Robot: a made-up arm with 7 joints.
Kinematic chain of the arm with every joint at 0, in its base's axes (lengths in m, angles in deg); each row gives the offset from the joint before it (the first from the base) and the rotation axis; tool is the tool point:
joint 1: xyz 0 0.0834 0 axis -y
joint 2: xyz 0 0.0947 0 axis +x
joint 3: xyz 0 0 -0.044 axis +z
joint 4: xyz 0 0 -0.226 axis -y
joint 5: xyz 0 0 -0.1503 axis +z
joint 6: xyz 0 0 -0.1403 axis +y
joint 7: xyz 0 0 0 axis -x
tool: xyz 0 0 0
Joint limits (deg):
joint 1: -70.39..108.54
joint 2: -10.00..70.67
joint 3: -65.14..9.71
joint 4: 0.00..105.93
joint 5: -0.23..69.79
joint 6: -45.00..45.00
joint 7: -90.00..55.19
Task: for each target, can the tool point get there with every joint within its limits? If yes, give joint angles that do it. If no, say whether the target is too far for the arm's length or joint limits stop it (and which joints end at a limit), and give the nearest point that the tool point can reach.
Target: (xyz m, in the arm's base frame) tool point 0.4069 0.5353 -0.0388
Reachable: yes | joints 64.47 43.93 -3.71 28.95 10.01 -28.88 -35.55
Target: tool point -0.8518 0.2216 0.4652
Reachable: no: too far | nearest point -0.5269 0.2157 -0.1877 | short by 0.729 m
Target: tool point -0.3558 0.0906 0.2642
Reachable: no: joint limits stop it (at a limit: joint 1, joint 2, joint 3, joint 4) | nearest point -0.0700 0.3732 0.2670 | short by 0.402 m
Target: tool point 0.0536 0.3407 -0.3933
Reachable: yes | joints -35.93 44.04 -16.78 80.22 37.92 -25.01 30.40
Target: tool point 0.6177 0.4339 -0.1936
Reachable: no: too far | nearest point 0.4975 0.3841 -0.1559 | short by 0.135 m
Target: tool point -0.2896 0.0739 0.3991
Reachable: no: joint limits stop it (at a limit: joint 1, joint 2, joint 4) | nearest point 0.0798 0.0727 0.3111 | short by 0.380 m
